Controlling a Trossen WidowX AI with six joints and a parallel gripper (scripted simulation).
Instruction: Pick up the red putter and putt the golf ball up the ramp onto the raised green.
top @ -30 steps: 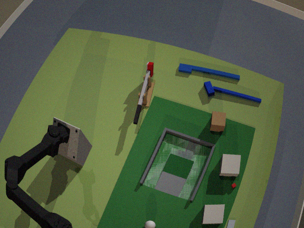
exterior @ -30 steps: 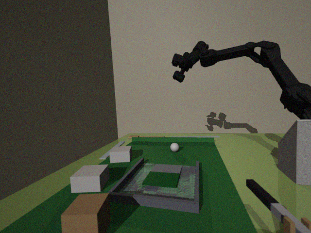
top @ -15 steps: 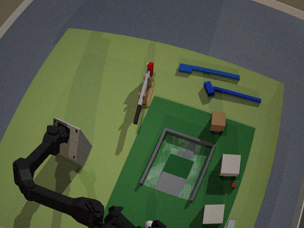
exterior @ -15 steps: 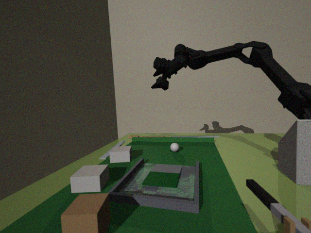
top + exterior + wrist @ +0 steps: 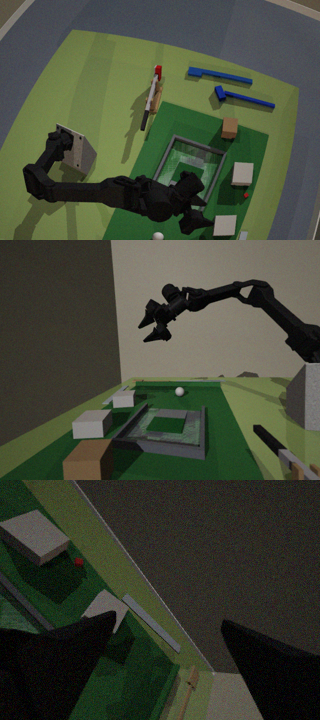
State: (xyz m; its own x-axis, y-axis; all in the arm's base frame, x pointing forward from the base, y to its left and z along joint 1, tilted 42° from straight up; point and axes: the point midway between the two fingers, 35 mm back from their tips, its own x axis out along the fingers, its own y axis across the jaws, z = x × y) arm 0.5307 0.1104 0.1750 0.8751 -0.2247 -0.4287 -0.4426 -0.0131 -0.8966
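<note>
Right now the red putter is 41 cm behind my gripper tip, 37 cm to the left of it and 23 cm below it. The rest, counted from my gripper tip: white golf ball (26 cm below, 12 cm to the right, 12 cm behind); then small red cube (28 cm below, 17 cm to the left, 11 cm ahead); then brown block (39 cm to the left, 25 cm below, 8 cm behind).
</note>
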